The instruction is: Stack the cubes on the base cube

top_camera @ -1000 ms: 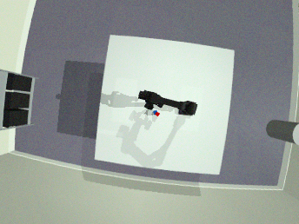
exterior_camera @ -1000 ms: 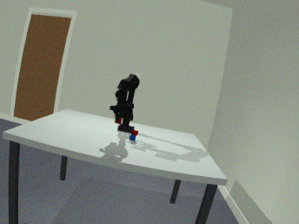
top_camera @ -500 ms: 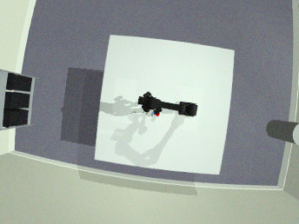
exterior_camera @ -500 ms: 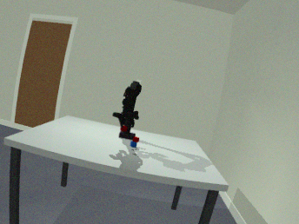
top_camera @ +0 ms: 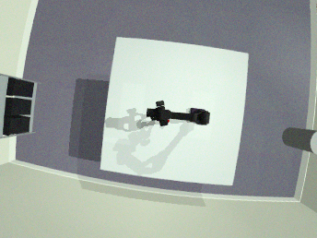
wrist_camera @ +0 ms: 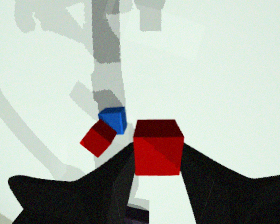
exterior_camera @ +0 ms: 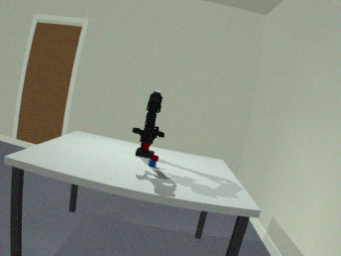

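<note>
My gripper tip is now 3 cm past the blue cube, 6 cm to the right of it and 10 cm above it.
</note>
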